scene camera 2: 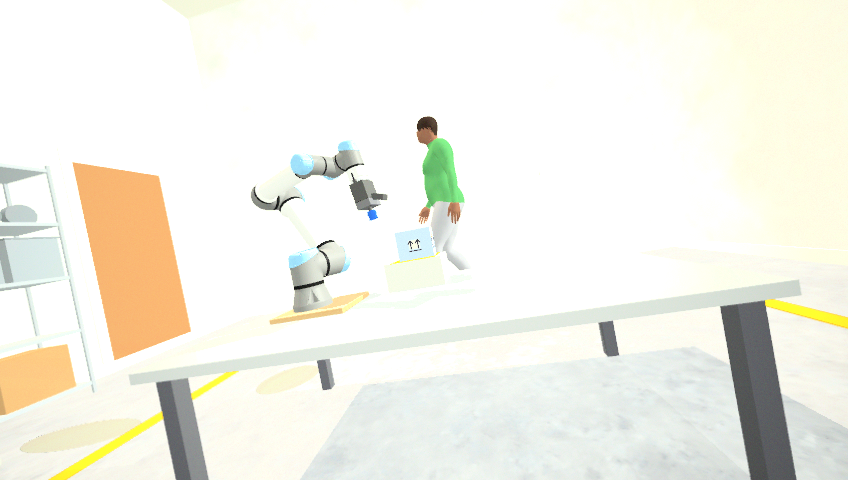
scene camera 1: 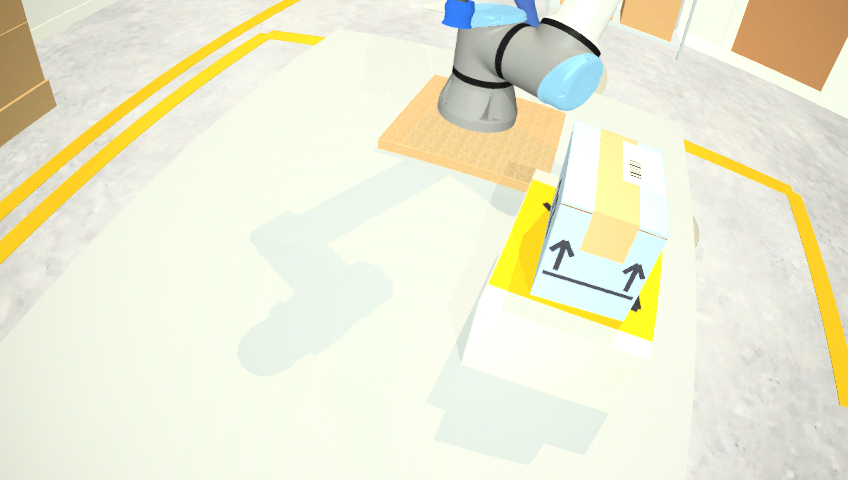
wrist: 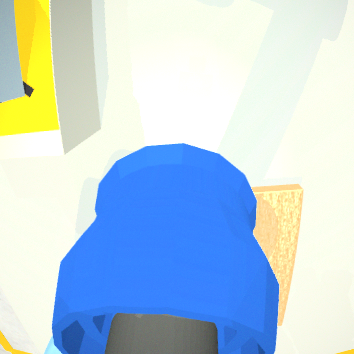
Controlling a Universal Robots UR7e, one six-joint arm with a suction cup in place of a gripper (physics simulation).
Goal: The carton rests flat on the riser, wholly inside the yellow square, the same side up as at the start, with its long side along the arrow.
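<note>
The light blue carton (scene camera 1: 589, 267) (scene camera 2: 414, 245) (wrist: 7, 60) rests flat on the white riser (scene camera 1: 553, 350) (scene camera 2: 413, 277) (wrist: 77, 75), taped top up, side arrows upward. Its visible lower edges lie inside the yellow square (scene camera 1: 511, 261) (wrist: 30, 117), close to the front edge; its far edges are hidden. Dark bits of the arrow (scene camera 1: 635, 305) (wrist: 28, 89) poke out at front right and back left; the rest is covered. The carton's long side appears angled to the line between them. My blue suction cup (scene camera 1: 457, 23) (scene camera 2: 372, 217) (wrist: 175, 155) is open and empty, above and to one side of the carton.
The arm's base stands on a wooden board (scene camera 1: 416, 136) (scene camera 2: 351, 303) (wrist: 287, 240) beside the riser, on the white table (scene camera 2: 476, 327). A person in green (scene camera 2: 440, 172) shows behind the carton. A shelf rack (scene camera 2: 72, 297) stands at the far left.
</note>
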